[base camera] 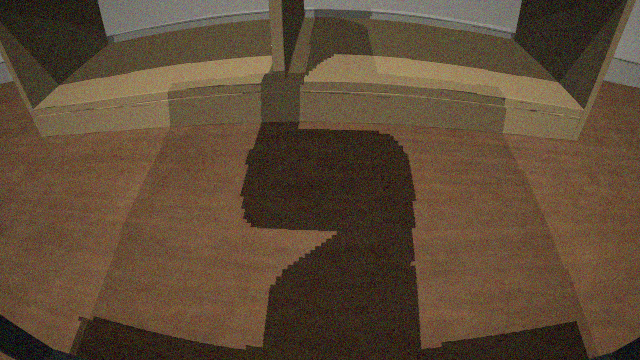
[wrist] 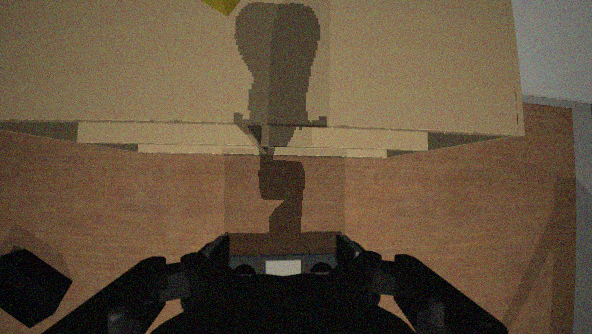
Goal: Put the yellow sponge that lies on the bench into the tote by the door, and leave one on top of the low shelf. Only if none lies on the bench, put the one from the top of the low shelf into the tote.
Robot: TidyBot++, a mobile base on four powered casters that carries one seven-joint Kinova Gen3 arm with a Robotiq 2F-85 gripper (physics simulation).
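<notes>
A yellow sponge lies on top of the low shelf, at the upper edge of the wrist view, where part of it shows. My gripper is open and empty, in front of the shelf and above the floor. It does not touch the sponge. A black box, which looks like the tote, stands on the floor at the lower left of the wrist view, partly cut off. The bench does not show in either view.
The shelf's front is close ahead in the base view, with an upright divider near its middle. The wall is behind the shelf. The arm's shadow falls over the wooden floor and the shelf top.
</notes>
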